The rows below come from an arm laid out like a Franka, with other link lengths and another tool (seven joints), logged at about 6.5 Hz.
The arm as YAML. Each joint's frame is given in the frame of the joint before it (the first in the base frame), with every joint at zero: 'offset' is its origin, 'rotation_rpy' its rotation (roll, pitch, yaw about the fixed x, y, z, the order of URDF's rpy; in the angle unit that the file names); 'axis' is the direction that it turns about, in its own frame. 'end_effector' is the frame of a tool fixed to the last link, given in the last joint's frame.
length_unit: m
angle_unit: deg
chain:
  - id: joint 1
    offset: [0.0, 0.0, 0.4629]
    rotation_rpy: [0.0, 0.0, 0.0]
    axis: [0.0, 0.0, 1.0]
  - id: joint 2
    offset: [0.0, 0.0, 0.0]
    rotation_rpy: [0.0, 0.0, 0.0]
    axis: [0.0, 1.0, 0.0]
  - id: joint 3
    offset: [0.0, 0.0, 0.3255]
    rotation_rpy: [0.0, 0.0, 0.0]
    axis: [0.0, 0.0, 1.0]
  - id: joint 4
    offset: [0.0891, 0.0, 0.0]
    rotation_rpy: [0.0, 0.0, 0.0]
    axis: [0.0, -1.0, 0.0]
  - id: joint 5
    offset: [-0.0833, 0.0, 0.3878]
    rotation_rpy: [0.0, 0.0, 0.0]
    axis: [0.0, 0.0, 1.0]
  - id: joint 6
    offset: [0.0, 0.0, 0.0]
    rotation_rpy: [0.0, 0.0, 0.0]
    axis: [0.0, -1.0, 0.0]
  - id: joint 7
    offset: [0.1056, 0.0, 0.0]
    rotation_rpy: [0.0, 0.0, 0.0]
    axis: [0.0, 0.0, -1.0]
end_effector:
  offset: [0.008, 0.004, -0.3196]
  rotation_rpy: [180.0, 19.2, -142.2]
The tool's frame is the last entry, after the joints.
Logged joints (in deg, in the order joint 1, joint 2, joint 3, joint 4, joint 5, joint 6, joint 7), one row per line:
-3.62, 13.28, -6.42, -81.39, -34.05, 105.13, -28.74
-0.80, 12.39, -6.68, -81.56, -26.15, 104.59, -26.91
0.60, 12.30, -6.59, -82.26, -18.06, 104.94, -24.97
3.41, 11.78, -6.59, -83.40, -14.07, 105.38, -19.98
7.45, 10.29, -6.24, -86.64, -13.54, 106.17, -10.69
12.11, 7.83, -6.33, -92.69, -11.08, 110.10, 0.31
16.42, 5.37, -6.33, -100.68, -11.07, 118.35, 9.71
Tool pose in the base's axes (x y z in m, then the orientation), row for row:
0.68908, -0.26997, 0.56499, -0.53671, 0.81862, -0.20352, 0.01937
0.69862, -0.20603, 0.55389, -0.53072, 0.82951, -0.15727, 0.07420
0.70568, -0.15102, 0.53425, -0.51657, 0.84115, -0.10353, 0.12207
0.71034, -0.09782, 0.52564, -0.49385, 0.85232, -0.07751, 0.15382
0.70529, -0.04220, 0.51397, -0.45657, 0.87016, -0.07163, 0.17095
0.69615, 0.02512, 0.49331, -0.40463, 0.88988, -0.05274, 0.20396
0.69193, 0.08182, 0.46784, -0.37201, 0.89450, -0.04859, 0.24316
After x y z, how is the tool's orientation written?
As a quaternion, x y z w.
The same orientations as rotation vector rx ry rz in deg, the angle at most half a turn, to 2 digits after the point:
-95.43, 145.56, -36.19
-91.26, 142.65, -27.04
-86.38, 140.66, -17.31
-81.12, 140.00, -12.73
-74.29, 141.58, -11.65
-64.67, 142.22, -8.43
-58.24, 140.04, -7.61

